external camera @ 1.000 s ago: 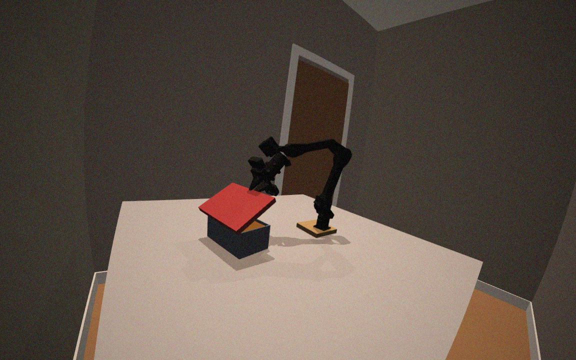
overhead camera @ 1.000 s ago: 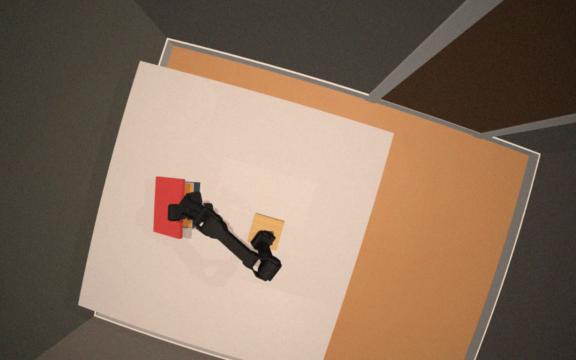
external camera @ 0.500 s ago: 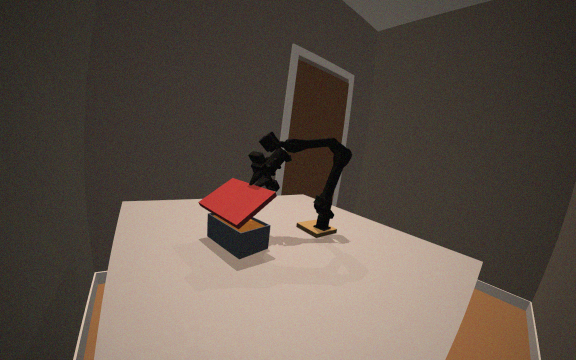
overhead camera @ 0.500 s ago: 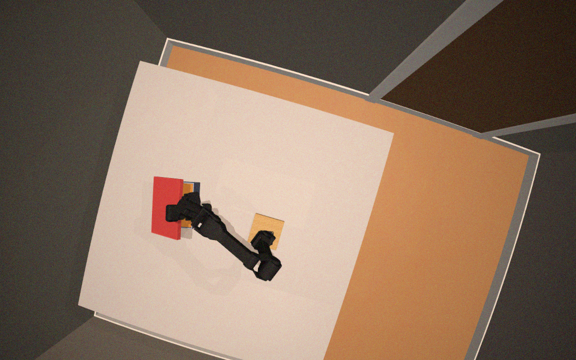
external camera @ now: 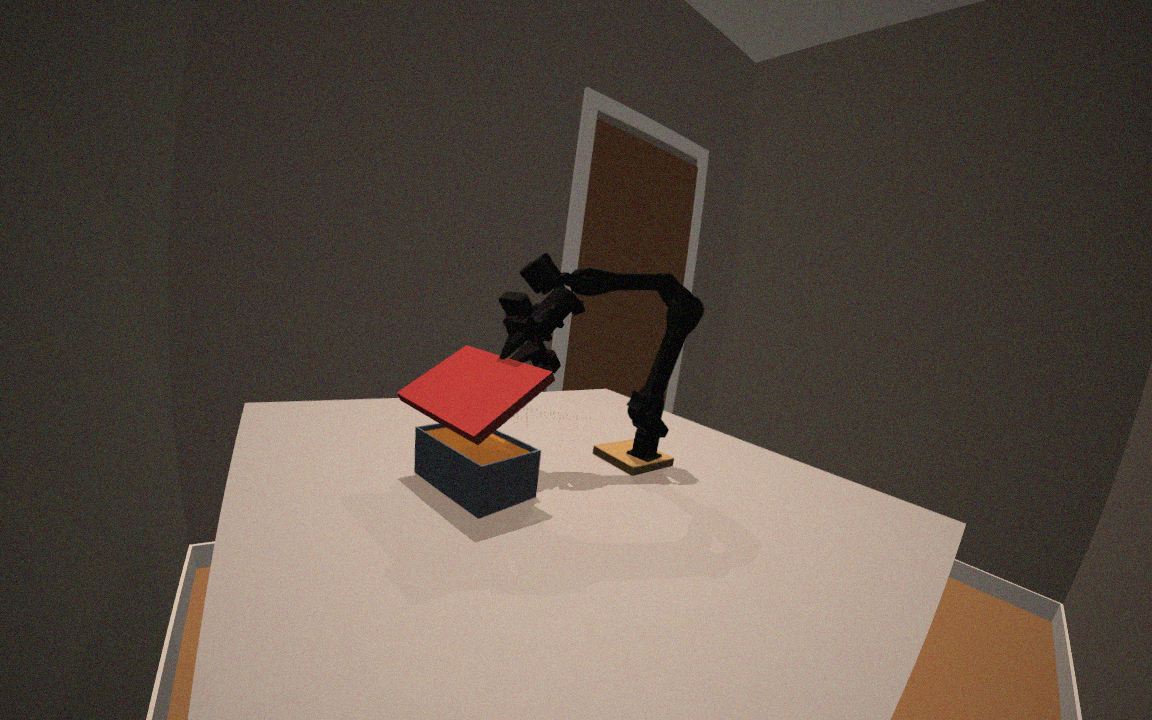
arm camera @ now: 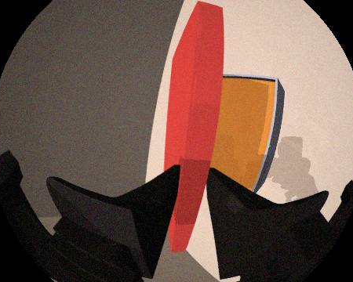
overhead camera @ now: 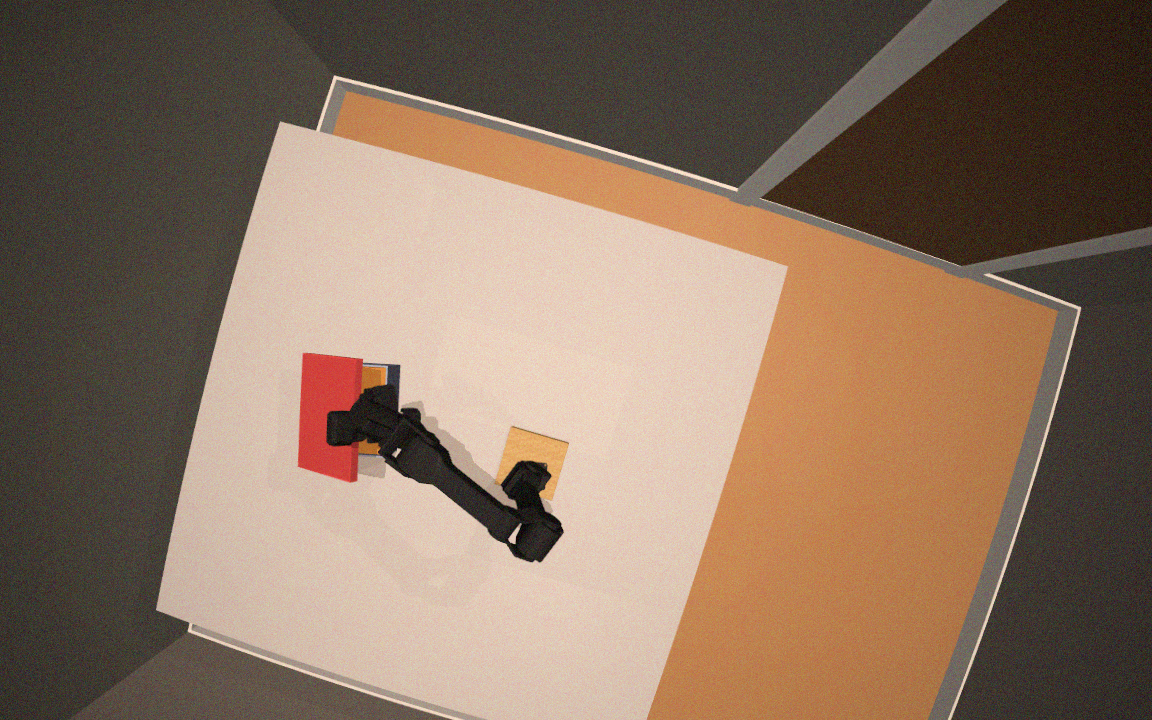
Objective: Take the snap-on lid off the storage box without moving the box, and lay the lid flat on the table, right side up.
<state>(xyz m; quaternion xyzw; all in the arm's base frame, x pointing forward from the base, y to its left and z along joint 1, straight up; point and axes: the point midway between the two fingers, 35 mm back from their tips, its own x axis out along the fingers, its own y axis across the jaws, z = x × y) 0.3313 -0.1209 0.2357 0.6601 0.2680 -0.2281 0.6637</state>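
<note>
Now: the red lid 70 mm ahead of my gripper tip and 40 mm below it. Round my gripper tip: dark blue storage box 190 mm below, 50 mm ahead.
</note>
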